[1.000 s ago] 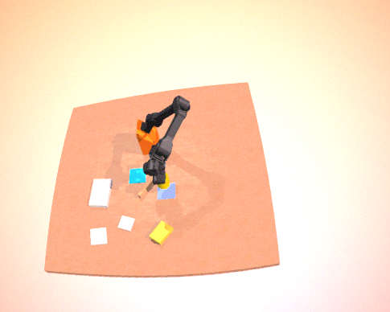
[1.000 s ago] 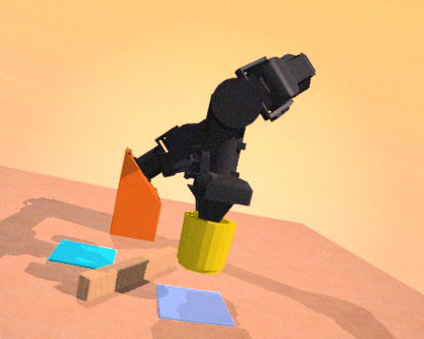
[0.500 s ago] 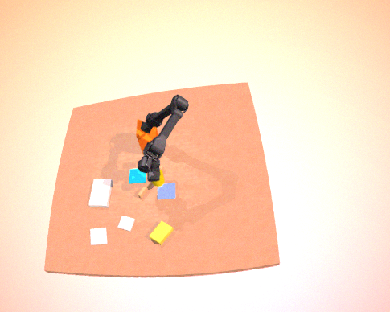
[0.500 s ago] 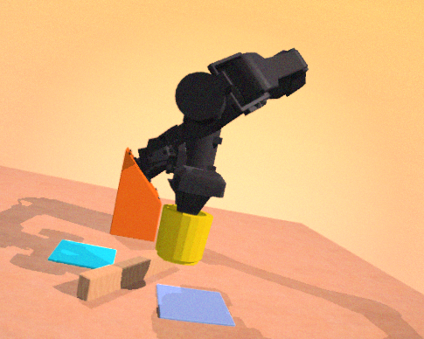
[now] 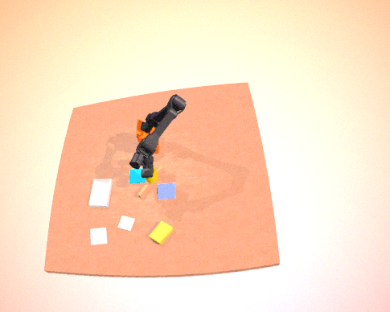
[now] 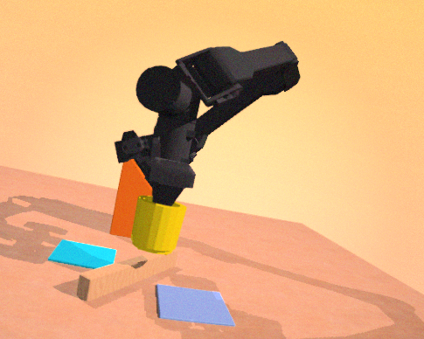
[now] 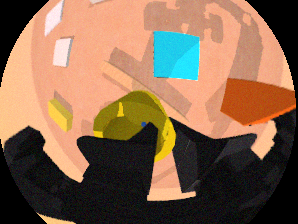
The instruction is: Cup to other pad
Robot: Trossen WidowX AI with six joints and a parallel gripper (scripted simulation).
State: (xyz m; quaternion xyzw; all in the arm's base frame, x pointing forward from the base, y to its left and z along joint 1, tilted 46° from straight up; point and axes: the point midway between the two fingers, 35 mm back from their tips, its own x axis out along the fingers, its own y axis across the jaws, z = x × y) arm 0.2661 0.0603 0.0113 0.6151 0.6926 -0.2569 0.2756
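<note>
Right now the cyan pad is 3 cm behind my gripper tip, 10 cm to the right of it and 10 cm below it. Round my gripper tip: wooden block (2 cm ahead, 2 cm to the right, 8 cm below); then yellow cup (2 cm ahead).
</note>
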